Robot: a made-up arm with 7 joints. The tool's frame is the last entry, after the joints. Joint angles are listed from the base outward.
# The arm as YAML. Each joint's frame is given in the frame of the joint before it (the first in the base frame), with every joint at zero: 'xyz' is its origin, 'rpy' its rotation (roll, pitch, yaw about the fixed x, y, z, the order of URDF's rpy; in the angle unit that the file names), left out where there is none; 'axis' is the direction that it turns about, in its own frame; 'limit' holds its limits. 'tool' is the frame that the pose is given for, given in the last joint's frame.
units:
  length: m
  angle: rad
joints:
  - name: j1
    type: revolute
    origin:
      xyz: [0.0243, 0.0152, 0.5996]
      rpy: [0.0, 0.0, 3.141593]
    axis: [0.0, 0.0, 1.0]
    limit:
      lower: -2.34
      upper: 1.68
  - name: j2
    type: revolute
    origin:
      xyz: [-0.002, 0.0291, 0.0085]
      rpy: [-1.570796, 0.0, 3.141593]
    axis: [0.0, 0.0, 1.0]
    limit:
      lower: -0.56
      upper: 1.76
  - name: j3
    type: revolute
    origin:
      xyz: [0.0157, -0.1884, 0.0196]
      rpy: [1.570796, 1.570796, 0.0]
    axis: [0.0, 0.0, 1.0]
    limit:
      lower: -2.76
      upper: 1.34
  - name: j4
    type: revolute
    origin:
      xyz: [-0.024, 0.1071, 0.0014]
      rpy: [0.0, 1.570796, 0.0]
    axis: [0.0, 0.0, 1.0]
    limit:
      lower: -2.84
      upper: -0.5
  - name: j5
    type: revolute
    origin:
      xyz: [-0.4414, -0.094, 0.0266]
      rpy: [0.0, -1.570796, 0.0]
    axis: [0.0, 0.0, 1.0]
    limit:
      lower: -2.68
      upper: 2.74
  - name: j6
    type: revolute
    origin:
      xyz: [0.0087, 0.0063, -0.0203]
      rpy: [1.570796, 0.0, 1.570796]
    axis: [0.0, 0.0, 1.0]
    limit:
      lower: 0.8
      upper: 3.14
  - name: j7
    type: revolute
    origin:
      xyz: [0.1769, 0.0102, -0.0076]
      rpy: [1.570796, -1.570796, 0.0]
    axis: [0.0, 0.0, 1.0]
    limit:
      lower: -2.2
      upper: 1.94
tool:
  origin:
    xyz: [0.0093, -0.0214, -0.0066]
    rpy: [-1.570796, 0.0, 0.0]
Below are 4 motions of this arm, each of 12 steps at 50 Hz.
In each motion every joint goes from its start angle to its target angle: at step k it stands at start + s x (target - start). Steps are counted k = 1, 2, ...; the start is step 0. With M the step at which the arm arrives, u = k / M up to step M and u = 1 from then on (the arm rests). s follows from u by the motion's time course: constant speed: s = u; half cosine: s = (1 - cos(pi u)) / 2; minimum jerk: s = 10 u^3 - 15 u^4 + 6 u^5.
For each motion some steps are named. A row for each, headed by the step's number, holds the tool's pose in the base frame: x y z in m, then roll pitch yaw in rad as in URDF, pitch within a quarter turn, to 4 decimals.
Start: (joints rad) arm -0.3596 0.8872 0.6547 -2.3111 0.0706 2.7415 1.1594
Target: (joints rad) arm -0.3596 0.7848 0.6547 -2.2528 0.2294 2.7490 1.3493
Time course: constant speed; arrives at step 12
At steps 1, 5, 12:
1: 0.5121 0.1967 0.2310 0.9726 -0.1140 -2.6153
5: 0.5301 0.1826 0.2466 0.9980 -0.1287 -2.7276
12: 0.5588 0.1592 0.2767 1.0324 -0.1438 -2.9245

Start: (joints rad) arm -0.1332 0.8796 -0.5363 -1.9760 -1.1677 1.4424 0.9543
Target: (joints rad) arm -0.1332 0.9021 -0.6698 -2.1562 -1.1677 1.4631 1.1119
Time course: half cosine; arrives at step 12
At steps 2, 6, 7, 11, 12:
2: 0.3913 -0.4321 0.1712 -1.2886 -1.1958 0.3151
6: 0.3285 -0.4482 0.1654 -1.3891 -1.1436 0.3680
7: 0.3096 -0.4520 0.1645 -1.4153 -1.1276 0.3800
11: 0.2578 -0.4604 0.1643 -1.4797 -1.0834 0.4058
12: 0.2553 -0.4607 0.1643 -1.4826 -1.0812 0.4068

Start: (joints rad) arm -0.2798 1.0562 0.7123 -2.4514 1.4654 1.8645 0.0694
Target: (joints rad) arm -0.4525 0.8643 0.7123 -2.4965 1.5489 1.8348 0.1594
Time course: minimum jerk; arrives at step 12
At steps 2, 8, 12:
2: 0.1601 0.2918 0.0767 -0.3403 -0.2001 -2.7789
8: 0.2376 0.2437 0.0909 -0.2806 -0.2107 -2.9372
12: 0.2570 0.2278 0.0957 -0.2646 -0.2128 -2.9825

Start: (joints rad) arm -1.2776 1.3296 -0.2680 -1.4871 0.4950 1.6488 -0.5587
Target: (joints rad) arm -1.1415 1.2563 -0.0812 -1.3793 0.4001 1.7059 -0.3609
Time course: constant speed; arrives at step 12
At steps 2, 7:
2: 0.0109 -0.5552 0.0204 0.5627 0.4120 -3.0611
7: 0.1098 -0.5800 0.0441 0.6258 0.4080 -2.9565

